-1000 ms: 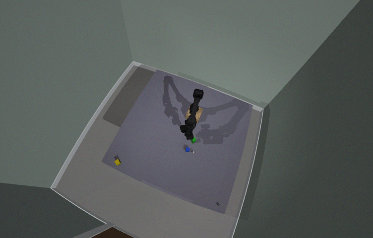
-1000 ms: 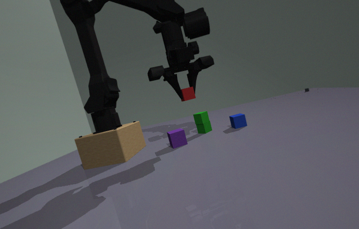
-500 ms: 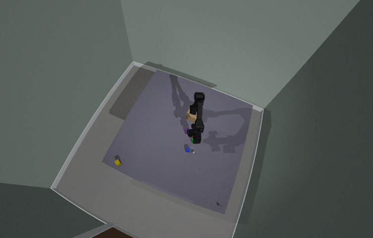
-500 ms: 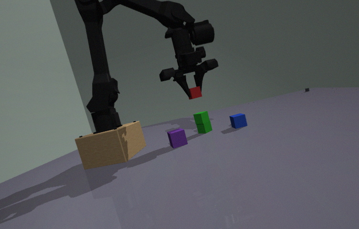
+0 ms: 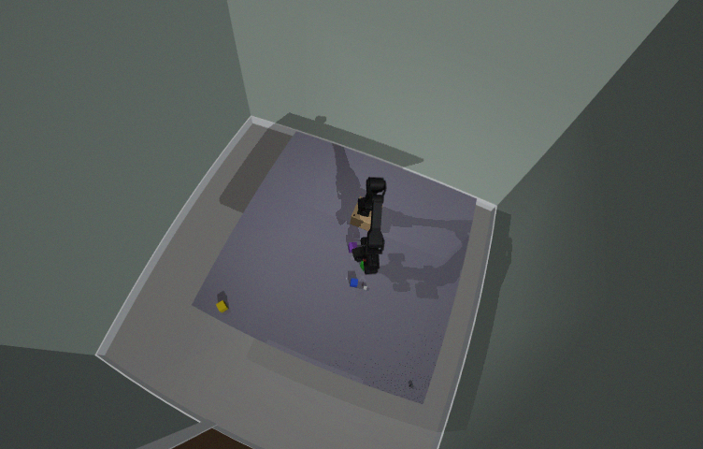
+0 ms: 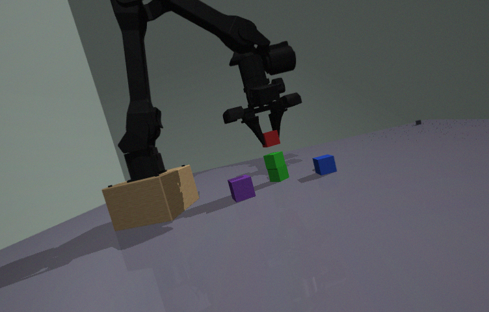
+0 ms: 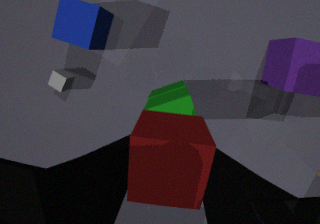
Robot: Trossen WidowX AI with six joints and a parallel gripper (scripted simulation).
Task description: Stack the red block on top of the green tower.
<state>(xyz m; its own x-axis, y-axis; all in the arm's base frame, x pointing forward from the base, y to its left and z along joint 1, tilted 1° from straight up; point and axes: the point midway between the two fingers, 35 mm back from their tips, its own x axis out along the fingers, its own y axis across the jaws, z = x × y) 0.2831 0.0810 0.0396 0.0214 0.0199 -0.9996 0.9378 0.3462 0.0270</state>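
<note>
My gripper tip is now 110 mm short of the blue block, 30 mm to the left of it and 80 mm above it. Round my gripper tip: red block (10 mm above); then tiny white piece (110 mm ahead, 30 mm to the left, 90 mm below); then purple block (80 mm behind, 90 mm to the right, 70 mm below).
</note>
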